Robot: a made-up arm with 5 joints. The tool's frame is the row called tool. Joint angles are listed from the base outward.
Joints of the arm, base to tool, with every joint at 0 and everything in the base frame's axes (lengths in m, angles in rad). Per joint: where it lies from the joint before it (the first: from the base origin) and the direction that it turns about. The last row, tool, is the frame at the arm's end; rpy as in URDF.
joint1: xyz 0 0 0.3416 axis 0 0 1
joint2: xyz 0 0 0 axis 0 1 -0.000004
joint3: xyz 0.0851 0 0.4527 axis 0 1 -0.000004
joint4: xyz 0.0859 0 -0.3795 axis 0 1 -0.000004
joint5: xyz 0.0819 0 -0.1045 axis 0 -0.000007 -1
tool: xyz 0 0 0 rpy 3.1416 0 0
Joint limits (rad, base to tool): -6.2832..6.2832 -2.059..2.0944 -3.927..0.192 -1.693..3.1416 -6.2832..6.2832
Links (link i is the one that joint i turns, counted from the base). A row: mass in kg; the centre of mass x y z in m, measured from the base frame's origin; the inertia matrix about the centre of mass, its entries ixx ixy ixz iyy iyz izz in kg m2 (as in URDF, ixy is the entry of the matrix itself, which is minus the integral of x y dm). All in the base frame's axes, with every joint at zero. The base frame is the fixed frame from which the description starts. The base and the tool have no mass.
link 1: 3.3; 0.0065 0.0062 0.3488; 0.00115 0 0 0.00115 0 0.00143
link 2: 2.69; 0.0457 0.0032 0.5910; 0.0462 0 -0.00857 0.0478 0 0.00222
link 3: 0.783; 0.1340 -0.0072 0.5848; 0.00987 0 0.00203 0.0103 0 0.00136
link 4: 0.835; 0.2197 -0.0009 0.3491; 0.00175 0 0.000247 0.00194 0 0.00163
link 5: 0.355; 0.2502 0.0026 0.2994; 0.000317 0 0 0.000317 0 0.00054
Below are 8 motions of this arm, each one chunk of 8 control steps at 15 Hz.
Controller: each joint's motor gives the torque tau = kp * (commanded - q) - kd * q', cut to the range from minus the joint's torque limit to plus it. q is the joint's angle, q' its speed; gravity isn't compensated. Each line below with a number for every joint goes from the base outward.
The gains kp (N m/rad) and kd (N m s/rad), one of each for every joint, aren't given. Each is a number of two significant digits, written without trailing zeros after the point. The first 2 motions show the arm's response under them.
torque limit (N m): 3 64 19 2.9 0.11
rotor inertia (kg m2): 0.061 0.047 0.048 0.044 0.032
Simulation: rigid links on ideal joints. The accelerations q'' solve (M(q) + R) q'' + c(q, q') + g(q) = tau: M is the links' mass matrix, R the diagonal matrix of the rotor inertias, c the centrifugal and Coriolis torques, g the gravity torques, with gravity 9.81 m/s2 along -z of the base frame. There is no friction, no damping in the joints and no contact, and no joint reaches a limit. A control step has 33 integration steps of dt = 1/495 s. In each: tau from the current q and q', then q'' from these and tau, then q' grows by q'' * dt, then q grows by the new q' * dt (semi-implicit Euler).
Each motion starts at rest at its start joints. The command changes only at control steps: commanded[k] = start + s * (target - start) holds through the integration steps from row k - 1 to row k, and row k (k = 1, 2, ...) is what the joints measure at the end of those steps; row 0 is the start. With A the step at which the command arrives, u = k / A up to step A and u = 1 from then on. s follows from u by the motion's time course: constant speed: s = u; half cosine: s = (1 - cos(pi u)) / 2; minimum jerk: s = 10 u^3 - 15 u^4 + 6 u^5; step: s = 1 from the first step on.
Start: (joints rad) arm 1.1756 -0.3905 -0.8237 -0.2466 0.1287
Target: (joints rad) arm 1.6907 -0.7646 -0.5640 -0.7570 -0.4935
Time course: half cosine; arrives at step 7
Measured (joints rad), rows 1 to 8:
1: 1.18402 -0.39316 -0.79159 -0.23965 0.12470
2: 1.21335 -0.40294 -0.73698 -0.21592 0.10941
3: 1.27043 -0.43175 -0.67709 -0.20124 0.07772
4: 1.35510 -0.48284 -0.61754 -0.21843 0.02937
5: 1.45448 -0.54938 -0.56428 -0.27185 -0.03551
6: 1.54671 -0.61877 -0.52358 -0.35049 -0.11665
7: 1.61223 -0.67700 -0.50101 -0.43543 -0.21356
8: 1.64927 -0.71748 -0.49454 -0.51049 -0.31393
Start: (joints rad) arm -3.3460 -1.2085 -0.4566 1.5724 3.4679
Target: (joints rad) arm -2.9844 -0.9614 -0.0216 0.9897 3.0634
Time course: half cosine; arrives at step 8
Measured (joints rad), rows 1 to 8:
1: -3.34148 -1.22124 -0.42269 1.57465 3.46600
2: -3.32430 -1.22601 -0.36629 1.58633 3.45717
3: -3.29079 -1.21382 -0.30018 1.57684 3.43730
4: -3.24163 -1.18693 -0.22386 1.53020 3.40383
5: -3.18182 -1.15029 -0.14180 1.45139 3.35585
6: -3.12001 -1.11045 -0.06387 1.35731 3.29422
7: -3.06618 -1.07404 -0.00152 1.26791 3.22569
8: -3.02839 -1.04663 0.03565 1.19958 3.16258
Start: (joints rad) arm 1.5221 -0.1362 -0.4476 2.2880 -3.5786
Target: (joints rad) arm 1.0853 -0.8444 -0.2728 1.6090 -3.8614
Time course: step
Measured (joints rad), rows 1 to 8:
1: 1.47048 -0.32976 -0.36125 2.10465 -3.58682
2: 1.32283 -0.53987 -0.27074 1.89773 -3.61148
3: 1.21932 -0.67202 -0.22721 1.76179 -3.65138
4: 1.16024 -0.75144 -0.21361 1.68295 -3.70539
5: 1.12671 -0.79933 -0.21138 1.64163 -3.76152
6: 1.10795 -0.82838 -0.21114 1.62322 -3.80698
7: 1.09761 -0.84609 -0.21044 1.61774 -3.83823
8: 1.09196 -0.85692 -0.20945 1.61847 -3.85673

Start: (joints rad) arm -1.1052 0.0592 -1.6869 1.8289 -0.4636
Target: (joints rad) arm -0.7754 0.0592 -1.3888 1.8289 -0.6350
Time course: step
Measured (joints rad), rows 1 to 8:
1: -1.09126 0.04653 -1.54192 1.80263 -0.47138
2: -1.05057 0.07906 -1.40201 1.81771 -0.49423
3: -0.98492 0.12078 -1.32977 1.83527 -0.53027
4: -0.90111 0.14679 -1.30769 1.83681 -0.56789
5: -0.83278 0.15643 -1.30936 1.82792 -0.59815
6: -0.78975 0.15641 -1.31651 1.81903 -0.61882
7: -0.77090 0.15291 -1.32197 1.81496 -0.63099
8: -0.76777 0.14934 -1.32459 1.81539 -0.63696

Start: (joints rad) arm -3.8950 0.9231 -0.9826 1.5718 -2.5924
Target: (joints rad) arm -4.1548 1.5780 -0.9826 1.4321 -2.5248
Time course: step
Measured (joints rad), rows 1 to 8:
1: -3.90514 1.09860 -1.03570 1.57525 -2.58349
2: -3.93697 1.32809 -1.04110 1.45916 -2.56797
3: -3.99853 1.49349 -1.01801 1.32761 -2.55419
4: -4.07476 1.59027 -1.00231 1.25433 -2.54399
5: -4.12897 1.63812 -1.00031 1.23192 -2.53718
6: -4.15393 1.65812 -1.00608 1.23192 -2.53303
7: -4.15867 1.66471 -1.01314 1.23652 -2.53076
8: -4.15784 1.66595 -1.01822 1.23996 -2.52969

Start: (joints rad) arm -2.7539 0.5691 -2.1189 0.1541 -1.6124
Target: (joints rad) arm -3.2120 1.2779 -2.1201 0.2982 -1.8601
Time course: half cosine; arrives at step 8
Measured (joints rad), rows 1 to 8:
1: -2.75636 0.59032 -2.11213 0.15166 -1.61344
2: -2.76608 0.64405 -2.09890 0.16429 -1.61858
3: -2.78535 0.72732 -2.08940 0.19331 -1.63160
4: -2.81272 0.83655 -2.08352 0.23134 -1.65439
5: -2.84723 0.96490 -2.07749 0.27472 -1.68681
6: -2.88900 1.10132 -2.06787 0.32334 -1.72605
7: -2.93935 1.23108 -2.05331 0.37724 -1.76684
8: -3.00043 1.33787 -2.03515 0.43389 -1.80318

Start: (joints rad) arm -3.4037 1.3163 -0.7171 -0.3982 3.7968
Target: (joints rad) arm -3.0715 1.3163 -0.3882 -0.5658 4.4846
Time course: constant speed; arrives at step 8
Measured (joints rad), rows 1 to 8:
1: -3.39413 1.34025 -0.71605 -0.40678 3.80418
2: -3.36987 1.36971 -0.69133 -0.40876 3.82575
3: -3.33448 1.39074 -0.65098 -0.40367 3.86180
4: -3.29388 1.40342 -0.60859 -0.40097 3.91242
5: -3.25193 1.40955 -0.56867 -0.40782 3.97755
6: -3.21007 1.41141 -0.53081 -0.42521 4.05706
7: -3.16848 1.41097 -0.49354 -0.44990 4.14996
8: -3.12703 1.40958 -0.45585 -0.47771 4.25138

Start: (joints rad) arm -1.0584 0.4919 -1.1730 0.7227 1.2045
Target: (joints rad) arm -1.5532 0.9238 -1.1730 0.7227 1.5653
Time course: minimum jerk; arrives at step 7
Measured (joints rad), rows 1 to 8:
1: -1.06045 0.51512 -1.16370 0.72214 1.20560
2: -1.07194 0.56423 -1.14644 0.73370 1.21303
3: -1.09866 0.63364 -1.13761 0.75177 1.23173
4: -1.14062 0.72149 -1.13831 0.76160 1.26528
5: -1.19749 0.81858 -1.14185 0.75924 1.31419
6: -1.26978 0.90854 -1.14242 0.75122 1.37799
7: -1.35862 0.97621 -1.14000 0.74566 1.44475
8: -1.45257 1.01807 -1.13958 0.74384 1.50048

